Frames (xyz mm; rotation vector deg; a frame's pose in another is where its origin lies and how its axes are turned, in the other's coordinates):
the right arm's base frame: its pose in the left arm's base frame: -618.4 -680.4 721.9 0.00 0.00 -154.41
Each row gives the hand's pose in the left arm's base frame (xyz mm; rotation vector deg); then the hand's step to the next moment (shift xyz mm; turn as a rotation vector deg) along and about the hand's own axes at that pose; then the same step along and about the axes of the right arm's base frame.
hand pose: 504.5 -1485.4 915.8 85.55 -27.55 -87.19
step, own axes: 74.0 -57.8 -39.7 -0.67 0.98 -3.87
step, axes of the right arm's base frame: -18.8 29.1 -95.9 -3.99 0.50 0.44
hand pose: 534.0 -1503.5 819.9 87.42 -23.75 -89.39
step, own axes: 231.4 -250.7 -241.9 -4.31 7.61 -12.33
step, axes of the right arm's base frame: -171.5 35.4 -379.8 -13.51 2.85 6.16
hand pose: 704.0 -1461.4 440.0 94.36 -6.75 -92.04
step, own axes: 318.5 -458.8 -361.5 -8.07 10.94 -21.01
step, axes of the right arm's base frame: -273.0 -191.9 -575.6 -22.82 2.81 9.88
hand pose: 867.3 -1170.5 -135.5 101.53 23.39 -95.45
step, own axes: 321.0 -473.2 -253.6 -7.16 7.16 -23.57
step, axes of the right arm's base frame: -134.9 -426.6 -437.1 -24.36 -1.14 7.97
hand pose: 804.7 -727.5 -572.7 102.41 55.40 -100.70
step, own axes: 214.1 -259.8 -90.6 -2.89 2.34 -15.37
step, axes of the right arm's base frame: 12.9 -308.0 -162.8 -15.02 -3.18 3.80
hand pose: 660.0 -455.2 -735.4 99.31 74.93 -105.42
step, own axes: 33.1 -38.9 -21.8 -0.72 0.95 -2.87
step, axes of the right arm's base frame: -1.2 -54.4 -11.2 -3.03 -0.10 0.67
